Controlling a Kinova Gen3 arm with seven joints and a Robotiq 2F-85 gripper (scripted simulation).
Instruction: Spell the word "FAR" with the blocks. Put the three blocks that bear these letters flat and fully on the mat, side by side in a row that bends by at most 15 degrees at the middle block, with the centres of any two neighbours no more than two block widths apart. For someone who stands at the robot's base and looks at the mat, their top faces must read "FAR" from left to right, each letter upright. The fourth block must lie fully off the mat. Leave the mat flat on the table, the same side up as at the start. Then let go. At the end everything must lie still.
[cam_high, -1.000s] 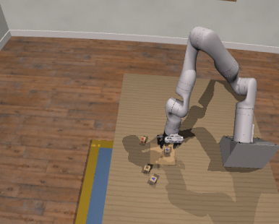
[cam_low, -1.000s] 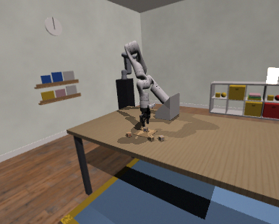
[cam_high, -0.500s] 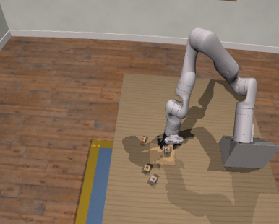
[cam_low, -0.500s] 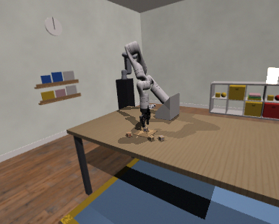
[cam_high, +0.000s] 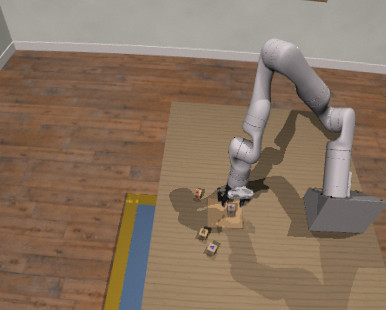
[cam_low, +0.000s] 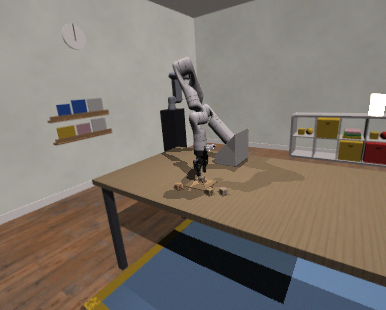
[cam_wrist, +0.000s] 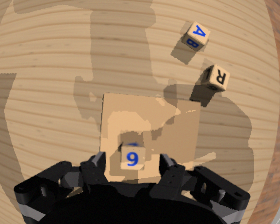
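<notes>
Now: hand 2 cm short of the tan mat, 1 cm to the right of it and 6 cm above it. The rest, counted from my hand: R block (12 cm ahead, 11 cm to the left, 5 cm below).
</notes>
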